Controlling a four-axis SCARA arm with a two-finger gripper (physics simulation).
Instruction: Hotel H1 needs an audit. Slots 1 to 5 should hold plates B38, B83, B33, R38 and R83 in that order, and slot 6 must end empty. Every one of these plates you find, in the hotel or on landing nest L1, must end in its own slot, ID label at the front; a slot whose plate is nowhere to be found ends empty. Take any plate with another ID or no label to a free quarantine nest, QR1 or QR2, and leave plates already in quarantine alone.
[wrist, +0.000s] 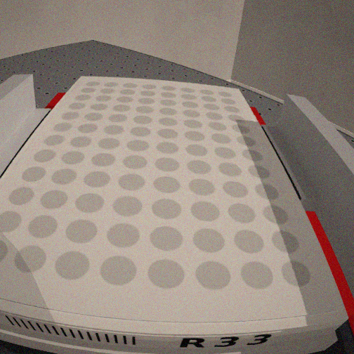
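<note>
A white plate (166, 185) with rows of round grey wells fills most of the wrist view. Its front edge carries a barcode and the ID label R33. My gripper (156, 101) is shut on this plate, with one grey finger along its left side and one along its right side. Red parts of a nest (330, 265) show beside and below the plate, at both far corners and along the right side. The plate hides the rest of the nest, and I cannot tell whether the plate touches it. The hotel and landing nest L1 do not show in this view.
A dark grey deck (95, 60) with small holes stretches behind the plate and shows at the right. Pale walls (150, 25) stand beyond it, with a corner at the upper right and a light ledge along the deck's right edge.
</note>
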